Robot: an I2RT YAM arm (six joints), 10 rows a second.
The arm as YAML. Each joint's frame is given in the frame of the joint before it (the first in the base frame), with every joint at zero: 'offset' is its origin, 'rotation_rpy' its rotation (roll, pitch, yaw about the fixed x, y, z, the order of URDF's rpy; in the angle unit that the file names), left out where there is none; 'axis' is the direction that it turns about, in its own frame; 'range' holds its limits. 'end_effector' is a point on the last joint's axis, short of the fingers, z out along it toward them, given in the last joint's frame.
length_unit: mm
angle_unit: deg
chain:
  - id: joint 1
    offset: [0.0, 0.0, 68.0]
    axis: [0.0, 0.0, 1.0]
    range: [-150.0, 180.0]
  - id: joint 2
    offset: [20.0, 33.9, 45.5]
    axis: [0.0, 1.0, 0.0]
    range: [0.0, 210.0]
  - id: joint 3
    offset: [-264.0, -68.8, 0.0]
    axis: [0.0, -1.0, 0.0]
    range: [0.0, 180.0]
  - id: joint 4
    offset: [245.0, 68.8, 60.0]
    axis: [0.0, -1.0, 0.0]
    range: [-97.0, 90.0]
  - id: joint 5
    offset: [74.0, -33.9, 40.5]
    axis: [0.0, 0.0, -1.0]
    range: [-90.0, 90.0]
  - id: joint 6
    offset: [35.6, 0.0, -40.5]
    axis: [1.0, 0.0, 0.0]
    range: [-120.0, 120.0]
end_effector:
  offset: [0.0, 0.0, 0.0]
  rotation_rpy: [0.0, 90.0, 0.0]
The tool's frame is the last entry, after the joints.
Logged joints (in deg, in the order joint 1, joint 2, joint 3, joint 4, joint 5, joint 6), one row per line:
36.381, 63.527, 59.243, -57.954, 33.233, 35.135
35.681, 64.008, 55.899, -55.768, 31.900, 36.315
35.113, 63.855, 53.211, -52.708, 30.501, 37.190
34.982, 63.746, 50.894, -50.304, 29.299, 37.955
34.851, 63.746, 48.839, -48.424, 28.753, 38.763
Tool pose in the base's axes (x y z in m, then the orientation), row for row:
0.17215, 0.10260, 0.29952, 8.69, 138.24, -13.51
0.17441, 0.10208, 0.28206, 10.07, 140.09, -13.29
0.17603, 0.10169, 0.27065, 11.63, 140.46, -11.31
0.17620, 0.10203, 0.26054, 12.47, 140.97, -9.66
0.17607, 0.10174, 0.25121, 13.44, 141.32, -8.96
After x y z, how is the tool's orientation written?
As a rotation vector, in degrees.
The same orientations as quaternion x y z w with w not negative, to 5 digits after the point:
0.05852, 0.93093, -0.09098, 0.34882
0.06730, 0.93626, -0.08882, 0.33316
0.07763, 0.93755, -0.07549, 0.33057
0.08308, 0.93923, -0.06436, 0.32681
0.08940, 0.94008, -0.05960, 0.32359

